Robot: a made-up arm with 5 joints. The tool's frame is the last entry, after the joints. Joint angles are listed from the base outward. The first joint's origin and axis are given. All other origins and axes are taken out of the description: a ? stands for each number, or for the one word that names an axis. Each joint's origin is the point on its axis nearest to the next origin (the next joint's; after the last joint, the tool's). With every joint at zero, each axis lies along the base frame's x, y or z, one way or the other. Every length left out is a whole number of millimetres.
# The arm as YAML. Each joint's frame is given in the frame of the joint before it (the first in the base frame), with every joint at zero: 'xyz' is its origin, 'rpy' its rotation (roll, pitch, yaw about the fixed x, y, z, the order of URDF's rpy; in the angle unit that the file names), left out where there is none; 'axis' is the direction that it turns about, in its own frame. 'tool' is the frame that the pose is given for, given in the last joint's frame.
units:
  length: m
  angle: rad
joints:
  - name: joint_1
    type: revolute
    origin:
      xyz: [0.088, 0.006, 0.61]
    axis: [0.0, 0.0, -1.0]
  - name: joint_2
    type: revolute
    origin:
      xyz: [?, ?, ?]
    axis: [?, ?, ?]
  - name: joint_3
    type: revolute
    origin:
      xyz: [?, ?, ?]
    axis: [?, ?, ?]
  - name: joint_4
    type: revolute
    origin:
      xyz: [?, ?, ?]
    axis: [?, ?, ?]
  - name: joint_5
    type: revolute
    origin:
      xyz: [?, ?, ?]
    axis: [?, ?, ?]
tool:
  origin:
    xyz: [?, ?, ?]
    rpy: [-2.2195, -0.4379, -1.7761]
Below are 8 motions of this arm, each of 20 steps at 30 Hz.
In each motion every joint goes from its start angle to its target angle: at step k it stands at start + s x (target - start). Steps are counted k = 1, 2, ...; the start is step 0. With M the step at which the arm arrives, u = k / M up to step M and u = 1 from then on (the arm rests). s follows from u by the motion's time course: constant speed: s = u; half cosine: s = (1 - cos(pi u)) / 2; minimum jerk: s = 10 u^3 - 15 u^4 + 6 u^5.
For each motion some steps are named. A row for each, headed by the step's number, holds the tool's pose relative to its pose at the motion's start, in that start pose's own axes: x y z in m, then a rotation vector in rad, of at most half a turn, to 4 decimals.
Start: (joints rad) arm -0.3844 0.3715 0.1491 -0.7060 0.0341
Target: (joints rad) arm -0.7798 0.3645 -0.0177 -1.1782 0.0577
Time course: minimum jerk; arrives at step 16
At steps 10, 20:
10: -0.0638 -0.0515 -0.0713 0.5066 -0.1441 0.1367
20: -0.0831 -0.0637 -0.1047 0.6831 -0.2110 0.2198

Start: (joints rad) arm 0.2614 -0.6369 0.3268 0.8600 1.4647
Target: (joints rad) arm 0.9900 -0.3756 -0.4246 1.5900 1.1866
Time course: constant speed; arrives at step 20
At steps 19, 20:
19: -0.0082 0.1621 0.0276 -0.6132 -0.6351 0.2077
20: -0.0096 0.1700 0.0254 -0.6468 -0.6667 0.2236

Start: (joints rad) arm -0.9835 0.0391 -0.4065 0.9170 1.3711
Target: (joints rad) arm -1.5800 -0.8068 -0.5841 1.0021 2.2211
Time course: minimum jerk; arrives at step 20
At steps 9, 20:
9: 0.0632 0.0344 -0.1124 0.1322 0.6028 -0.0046
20: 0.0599 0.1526 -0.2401 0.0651 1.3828 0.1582

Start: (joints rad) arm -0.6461 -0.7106 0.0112 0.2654 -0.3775
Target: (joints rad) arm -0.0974 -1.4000 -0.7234 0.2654 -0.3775
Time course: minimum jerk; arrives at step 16
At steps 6, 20:
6: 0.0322 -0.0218 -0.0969 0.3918 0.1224 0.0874
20: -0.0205 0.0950 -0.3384 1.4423 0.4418 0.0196

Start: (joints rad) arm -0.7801 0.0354 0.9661 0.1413 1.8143
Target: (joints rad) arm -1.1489 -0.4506 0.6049 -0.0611 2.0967
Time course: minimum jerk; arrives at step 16
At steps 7, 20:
7: 0.0687 0.0201 -0.0132 -0.1664 0.4347 0.0469
20: 0.1592 0.0653 -0.0897 -0.4607 1.0807 0.2073

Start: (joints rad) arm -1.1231 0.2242 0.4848 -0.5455 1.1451
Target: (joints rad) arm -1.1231 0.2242 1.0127 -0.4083 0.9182
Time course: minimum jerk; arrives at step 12
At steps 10, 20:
10: -0.0780 0.0595 -0.0650 -0.0952 -0.6066 -0.2842
20: -0.0799 0.0622 -0.0680 -0.1012 -0.6281 -0.2953

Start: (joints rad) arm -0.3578 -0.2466 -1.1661 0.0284 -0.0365
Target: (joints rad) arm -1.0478 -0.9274 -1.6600 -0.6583 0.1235
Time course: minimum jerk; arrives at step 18
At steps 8, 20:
8: 0.0763 -0.0751 -0.1087 0.5902 0.0445 0.4851
20: 0.2533 -0.0062 -0.2325 1.1950 0.4891 1.3989

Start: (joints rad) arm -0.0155 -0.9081 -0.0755 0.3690 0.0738
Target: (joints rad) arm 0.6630 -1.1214 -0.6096 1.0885 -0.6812
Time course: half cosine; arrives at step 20
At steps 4, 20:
4: 0.0141 -0.0006 -0.0083 -0.0283 0.0155 0.0545
20: 0.0598 0.0131 -0.1349 -0.1126 0.1881 0.6053

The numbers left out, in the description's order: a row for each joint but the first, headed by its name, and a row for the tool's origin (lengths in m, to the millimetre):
joint_2: xyz 0.055 -0.005 0.0, axis 0.0 1.0 0.0
joint_3: xyz 0.047 0.0 0.126, axis 0.0 1.0 0.0
joint_4: xyz 0.17 0.0 0.0, axis 0.0 1.0 0.0
joint_5: xyz 0.058 0.0 -0.01, axis -1.0 0.0 0.0
tool: xyz 0.0 -0.005 0.012

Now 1 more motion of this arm.
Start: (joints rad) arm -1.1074 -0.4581 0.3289 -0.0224 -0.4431
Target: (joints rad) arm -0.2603 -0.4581 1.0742 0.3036 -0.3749
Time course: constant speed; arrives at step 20
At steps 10, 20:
10: 0.1124 0.0844 0.0361 -0.5298 0.3627 0.2179
20: 0.1821 0.1994 0.0065 -1.0648 0.5271 0.5844

